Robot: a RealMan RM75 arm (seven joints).
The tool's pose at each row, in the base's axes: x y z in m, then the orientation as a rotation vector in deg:
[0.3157 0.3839 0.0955 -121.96 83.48 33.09]
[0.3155 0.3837 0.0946 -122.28 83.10 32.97]
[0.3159 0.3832 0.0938 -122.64 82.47 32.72]
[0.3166 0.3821 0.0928 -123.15 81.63 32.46]
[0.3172 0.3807 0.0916 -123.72 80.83 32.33]
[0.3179 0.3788 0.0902 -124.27 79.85 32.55]
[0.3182 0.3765 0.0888 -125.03 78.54 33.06]
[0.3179 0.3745 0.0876 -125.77 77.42 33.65]
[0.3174 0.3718 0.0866 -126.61 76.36 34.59]
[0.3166 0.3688 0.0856 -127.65 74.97 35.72]
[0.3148 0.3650 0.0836 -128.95 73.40 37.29]
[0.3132 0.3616 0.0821 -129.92 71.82 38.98]
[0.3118 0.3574 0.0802 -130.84 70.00 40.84]
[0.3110 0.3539 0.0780 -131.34 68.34 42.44]
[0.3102 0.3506 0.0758 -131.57 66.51 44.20]
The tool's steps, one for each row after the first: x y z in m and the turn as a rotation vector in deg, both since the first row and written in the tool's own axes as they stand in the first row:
[0.0006 0.0004 0.0006 -0.08 0.06 -0.36]
[0.0016 0.0003 0.0009 -0.08 0.10 -0.93]
[0.0032 0.0001 0.0010 -0.14 0.13 -1.67]
[0.0052 0.0002 0.0010 -0.32 0.15 -2.38]
[0.0076 0.0003 0.0009 -0.64 -0.08 -3.12]
[0.0102 0.0010 0.0006 -1.22 -0.47 -4.06]
[0.0123 0.0021 0.0003 -1.86 -0.82 -4.86]
[0.0147 0.0035 -0.0005 -2.79 -1.24 -5.55]
[0.0172 0.0054 -0.0015 -3.92 -1.78 -6.45]
[0.0205 0.0085 -0.0021 -5.47 -2.43 -7.43]
[0.0234 0.0113 -0.0029 -6.86 -3.29 -8.30]
[0.0271 0.0142 -0.0039 -8.30 -4.33 -9.27]
[0.0307 0.0164 -0.0042 -9.34 -5.41 -10.09]
[0.0341 0.0185 -0.0044 -10.29 -6.76 -10.94]

